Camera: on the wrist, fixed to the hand. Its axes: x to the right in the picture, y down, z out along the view.
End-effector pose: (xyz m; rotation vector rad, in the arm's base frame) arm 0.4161 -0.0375 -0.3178 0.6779 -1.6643 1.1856
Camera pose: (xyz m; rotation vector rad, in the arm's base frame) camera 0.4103 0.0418 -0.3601 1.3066 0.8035 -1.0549
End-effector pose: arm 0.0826 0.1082 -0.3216 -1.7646 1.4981 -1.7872
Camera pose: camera 0.0088 0.1398 -0.3625 0.8678 1.2330 0.3977
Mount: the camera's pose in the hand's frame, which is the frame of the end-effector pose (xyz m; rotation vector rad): -0.0298 0.0515 -0.0676 0.1241 -0.5340 3.0598
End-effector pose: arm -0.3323 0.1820 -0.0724 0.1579 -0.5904 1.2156
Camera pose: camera -0.3627 0.2040 -0.1543 0.3256 0.4363 -1.7988
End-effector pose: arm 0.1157 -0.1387 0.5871 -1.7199 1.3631 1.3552
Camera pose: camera 0.0932 -0.2034 0.6456 -1.4991 -1.5616 -0.9481
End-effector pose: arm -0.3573 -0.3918 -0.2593 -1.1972 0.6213 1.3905
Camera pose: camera -0.3900 -0.4751 -0.2691 -0.9063 -1.0414 -1.5531
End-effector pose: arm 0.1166 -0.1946 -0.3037 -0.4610 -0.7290 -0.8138
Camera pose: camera 0.1703 -0.1908 -0.3759 -0.9742 0.1310 2.2399
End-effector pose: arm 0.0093 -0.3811 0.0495 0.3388 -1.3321 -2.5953
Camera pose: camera 0.0615 -0.4542 0.0565 -1.2707 -0.3733 0.1820
